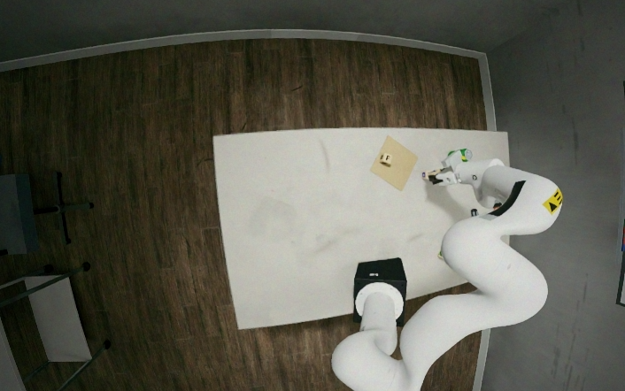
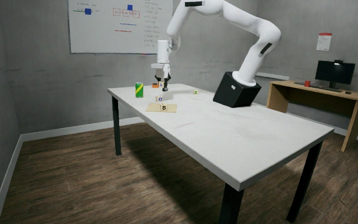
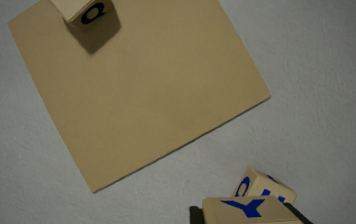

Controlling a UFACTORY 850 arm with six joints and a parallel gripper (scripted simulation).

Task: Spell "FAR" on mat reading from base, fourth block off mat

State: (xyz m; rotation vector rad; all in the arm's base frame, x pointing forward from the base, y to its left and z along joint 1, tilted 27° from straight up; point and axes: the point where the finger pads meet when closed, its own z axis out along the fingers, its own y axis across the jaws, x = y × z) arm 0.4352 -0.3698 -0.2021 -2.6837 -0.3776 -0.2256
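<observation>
Now: the tan mat 90 mm ahead of my hand, 110 mm to the left of it and 140 mm below it. Round my hand: yellow can 50 mm ahead, 250 mm to the right, 80 mm below; dark object 310 mm behind, 340 mm to the right, 120 mm below; small orange object 360 mm behind, 580 mm to the right, 120 mm below.
</observation>
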